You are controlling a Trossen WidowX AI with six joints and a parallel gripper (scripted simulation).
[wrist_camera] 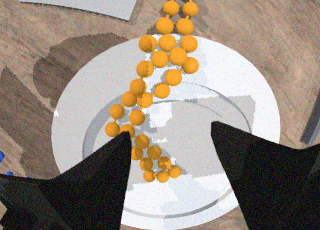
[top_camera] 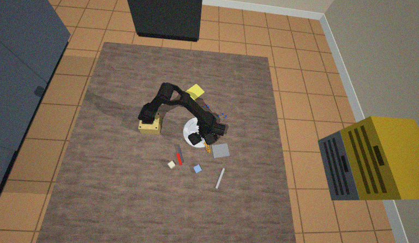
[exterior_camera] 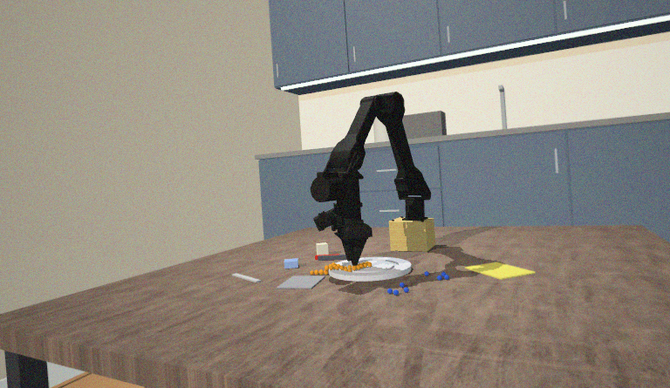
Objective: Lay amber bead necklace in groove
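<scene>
My gripper tip is now 11 cm short of the grey square tile, 8 cm to the left of it and 2 cm above it. Round my gripper tip: cream cube: 18 cm behind, 17 cm to the right; then red stick: 13 cm behind, 12 cm to the right, 2 cm below; then light blue cube: 19 cm to the right, 3 cm behind, 1 cm below.
</scene>
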